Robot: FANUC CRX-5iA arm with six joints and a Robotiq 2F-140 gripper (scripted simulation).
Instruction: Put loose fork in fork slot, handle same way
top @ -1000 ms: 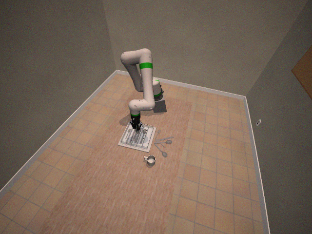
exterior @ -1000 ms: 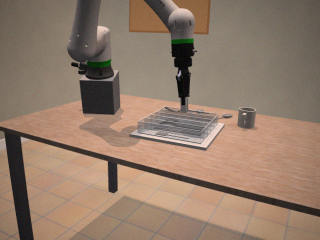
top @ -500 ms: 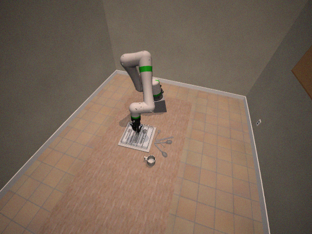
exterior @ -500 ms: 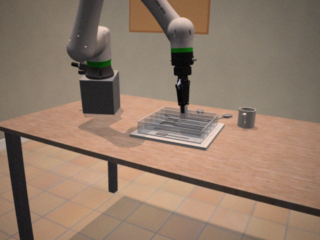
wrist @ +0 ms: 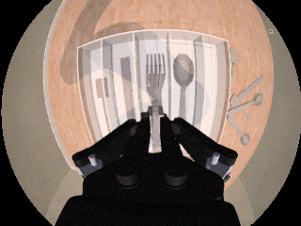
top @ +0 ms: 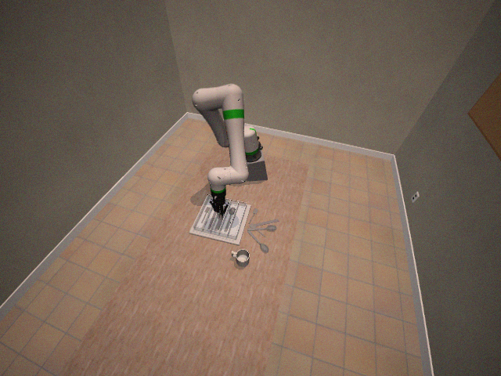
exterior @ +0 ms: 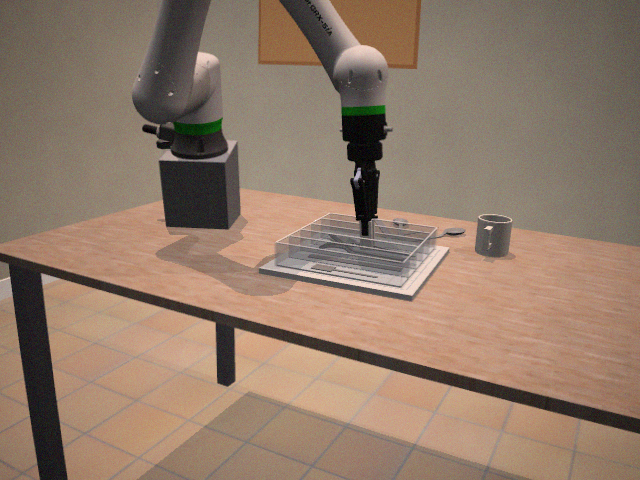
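My gripper is now 1 cm past the clear cutlery tray and 2 cm above it. From my hand the other things lie so: grey mug 21 cm ahead, 25 cm to the left, 3 cm below.
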